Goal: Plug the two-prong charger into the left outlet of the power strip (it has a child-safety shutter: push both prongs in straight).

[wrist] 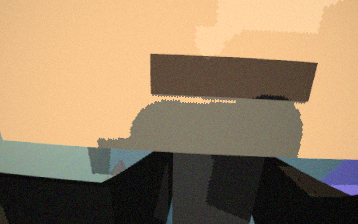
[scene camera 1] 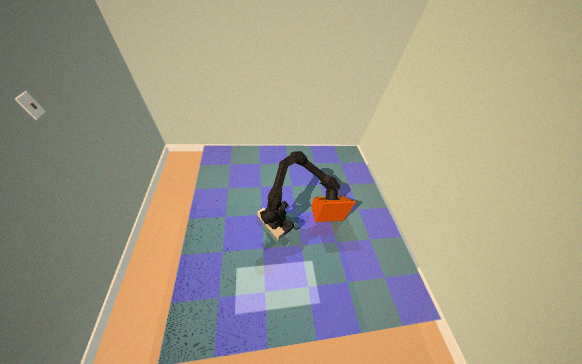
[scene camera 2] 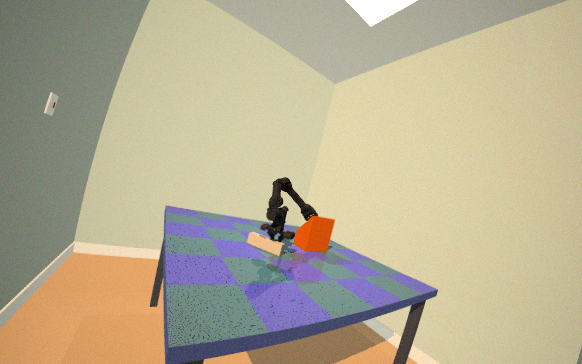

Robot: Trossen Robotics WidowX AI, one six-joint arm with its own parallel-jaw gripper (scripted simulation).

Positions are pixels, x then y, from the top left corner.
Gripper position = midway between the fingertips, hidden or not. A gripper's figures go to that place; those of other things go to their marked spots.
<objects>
My gripper (wrist: pixel 209 151) is 0.11 m from the lens. A power strip top (wrist: pixel 80 80) is 0.07 m from the lens.
</objects>
